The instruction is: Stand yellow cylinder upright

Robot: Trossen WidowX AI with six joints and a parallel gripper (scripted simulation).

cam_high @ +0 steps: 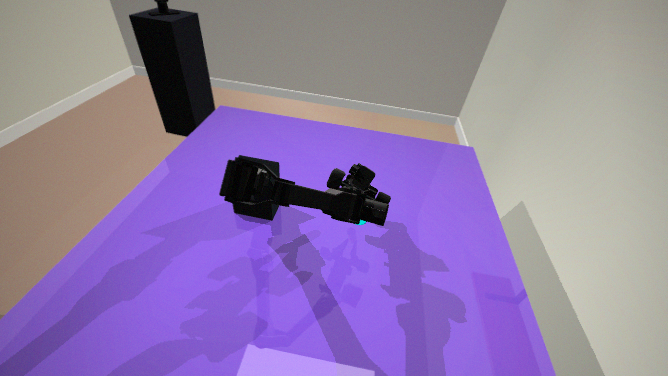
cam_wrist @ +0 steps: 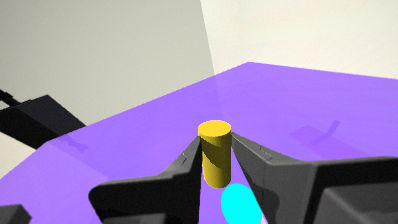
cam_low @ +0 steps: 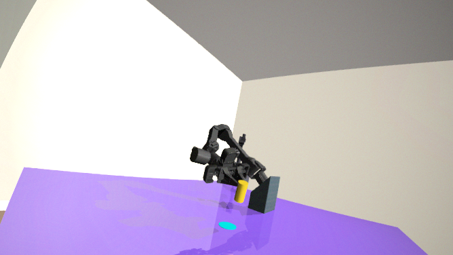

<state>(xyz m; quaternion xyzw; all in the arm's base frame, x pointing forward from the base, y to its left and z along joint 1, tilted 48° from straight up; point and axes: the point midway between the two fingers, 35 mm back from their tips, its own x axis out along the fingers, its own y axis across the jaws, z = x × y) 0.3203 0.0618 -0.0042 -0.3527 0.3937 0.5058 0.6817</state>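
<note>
Now: gripper tip 14 cm above the cyan circle and 2 cm to the left of it. From my gripper tip the other things lie so: yellow tall cylinder 2 cm below.
</note>
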